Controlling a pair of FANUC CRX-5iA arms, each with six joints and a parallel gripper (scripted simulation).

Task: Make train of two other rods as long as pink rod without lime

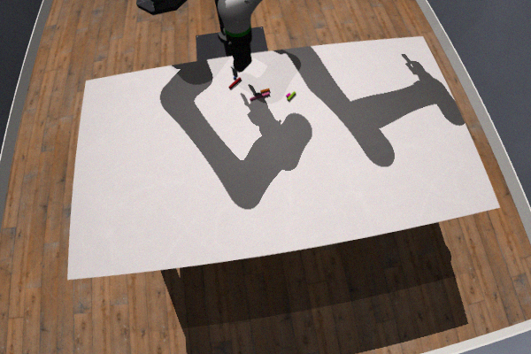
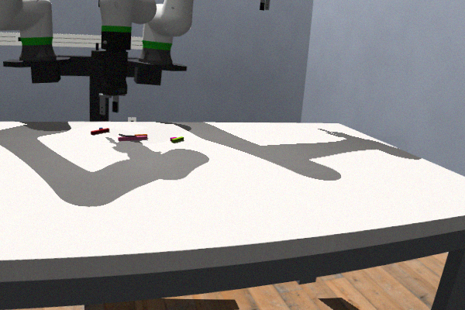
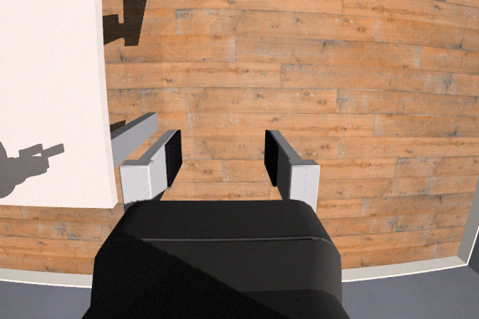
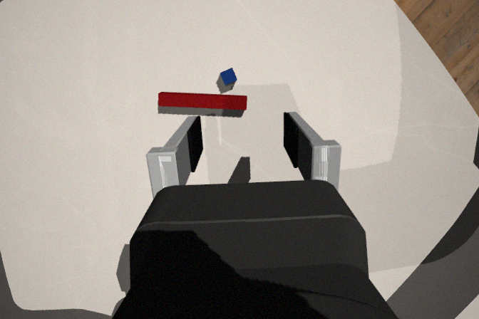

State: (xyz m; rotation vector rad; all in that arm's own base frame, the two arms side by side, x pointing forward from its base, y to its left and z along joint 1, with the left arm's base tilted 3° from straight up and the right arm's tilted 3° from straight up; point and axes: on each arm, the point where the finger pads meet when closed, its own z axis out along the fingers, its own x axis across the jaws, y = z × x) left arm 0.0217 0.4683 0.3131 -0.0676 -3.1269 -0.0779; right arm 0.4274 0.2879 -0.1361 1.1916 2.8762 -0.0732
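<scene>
The orange rod is 10 cm to the left of my right hand, 8 cm below it and 8 cm ahead of it. From my right hand the other things lie so: grey rod: 9 cm ahead, 8 cm below, 6 cm to the left; red rod: 8 cm below, 3 cm to the right, 1 cm ahead; blue rod: 8 cm below, 3 cm to the right, 1 cm behind.
</scene>
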